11 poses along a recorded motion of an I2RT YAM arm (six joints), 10 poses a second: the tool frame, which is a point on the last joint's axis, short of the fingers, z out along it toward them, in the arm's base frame.
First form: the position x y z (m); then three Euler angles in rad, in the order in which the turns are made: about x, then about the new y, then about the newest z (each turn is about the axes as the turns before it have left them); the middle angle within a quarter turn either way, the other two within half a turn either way.
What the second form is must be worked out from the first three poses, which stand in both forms.
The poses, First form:
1: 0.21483, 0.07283, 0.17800, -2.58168, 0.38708, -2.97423
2: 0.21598, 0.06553, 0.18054, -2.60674, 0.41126, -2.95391
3: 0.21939, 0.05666, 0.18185, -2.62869, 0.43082, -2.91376
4: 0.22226, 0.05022, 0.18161, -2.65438, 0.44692, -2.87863
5: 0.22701, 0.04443, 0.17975, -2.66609, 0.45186, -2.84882
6: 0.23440, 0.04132, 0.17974, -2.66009, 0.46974, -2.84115
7: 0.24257, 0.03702, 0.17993, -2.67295, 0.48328, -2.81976
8: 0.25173, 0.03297, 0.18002, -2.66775, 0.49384, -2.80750
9: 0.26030, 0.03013, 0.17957, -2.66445, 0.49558, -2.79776
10: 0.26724, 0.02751, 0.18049, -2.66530, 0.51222, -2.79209
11: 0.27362, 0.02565, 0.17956, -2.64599, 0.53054, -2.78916
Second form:
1:
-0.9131, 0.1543, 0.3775, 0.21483
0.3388, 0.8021, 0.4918, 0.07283
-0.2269, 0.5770, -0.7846, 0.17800
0, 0, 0, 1

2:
-0.9005, 0.1710, 0.3998, 0.21598
0.3607, 0.8072, 0.4672, 0.06553
-0.2428, 0.5649, -0.7886, 0.18054
0, 0, 0, 1

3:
-0.8851, 0.2052, 0.4176, 0.21939
0.3964, 0.8025, 0.4459, 0.05666
-0.2436, 0.5602, -0.7917, 0.18185
0, 0, 0, 1

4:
-0.8708, 0.2344, 0.4322, 0.22226
0.4251, 0.8007, 0.4222, 0.05022
-0.2471, 0.5513, -0.7969, 0.18161
0, 0, 0, 1

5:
-0.8614, 0.2596, 0.4366, 0.22701
0.4480, 0.7935, 0.4118, 0.04443
-0.2396, 0.5503, -0.7998, 0.17975
0, 0, 0, 1

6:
-0.8517, 0.2639, 0.4527, 0.23440
0.4625, 0.7846, 0.4130, 0.04132
-0.2462, 0.5611, -0.7903, 0.17974
0, 0, 0, 1

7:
-0.8400, 0.2801, 0.4647, 0.24257
0.4813, 0.7800, 0.3999, 0.03702
-0.2504, 0.5596, -0.7900, 0.17993
0, 0, 0, 1

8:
-0.8318, 0.2887, 0.4740, 0.25173
0.4961, 0.7697, 0.4018, 0.03297
-0.2488, 0.5694, -0.7835, 0.18002
0, 0, 0, 1

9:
-0.8282, 0.2965, 0.4755, 0.26030
0.5051, 0.7627, 0.4040, 0.03013
-0.2429, 0.5748, -0.7814, 0.17957
0, 0, 0, 1

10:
-0.8190, 0.2985, 0.4901, 0.26724
0.5154, 0.7580, 0.3996, 0.02751
-0.2522, 0.5799, -0.7746, 0.18049
0, 0, 0, 1

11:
-0.8095, 0.2977, 0.5060, 0.27362
0.5295, 0.7426, 0.4102, 0.02565
-0.2536, 0.6000, -0.7588, 0.17956
0, 0, 0, 1

